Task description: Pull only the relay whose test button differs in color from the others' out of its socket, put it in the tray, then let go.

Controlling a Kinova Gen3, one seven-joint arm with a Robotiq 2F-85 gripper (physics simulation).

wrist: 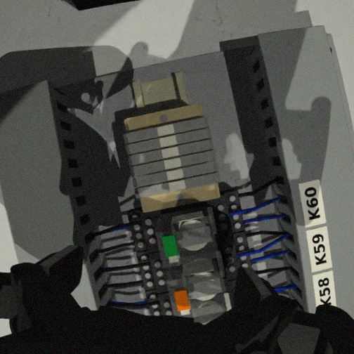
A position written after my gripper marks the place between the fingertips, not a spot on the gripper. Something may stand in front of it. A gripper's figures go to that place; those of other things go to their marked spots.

My gripper (158, 274): 15 cm from the lens. A grey cover strip (45, 223) is 17 cm from the lens.
